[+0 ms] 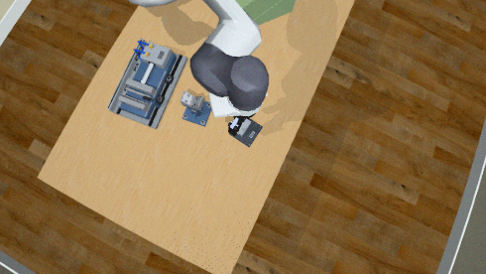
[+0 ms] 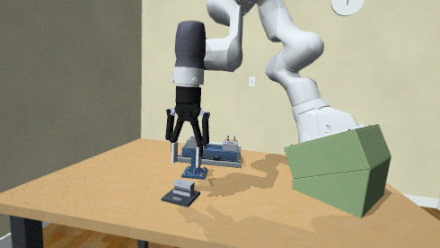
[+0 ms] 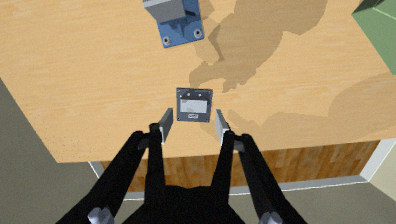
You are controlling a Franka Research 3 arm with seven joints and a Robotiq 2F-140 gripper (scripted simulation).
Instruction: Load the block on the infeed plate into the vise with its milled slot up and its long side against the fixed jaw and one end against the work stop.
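Now: the grey part 1 cm ahead of my hand, 1 cm to the left of it and 11 cm below it. Also, from my hand: vise 4 cm behind, 38 cm to the right, 9 cm below; dark work stop rod 3 cm ahead, 34 cm to the right, 4 cm below; grey air cylinder 14 cm behind, 38 cm to the right, 5 cm below.
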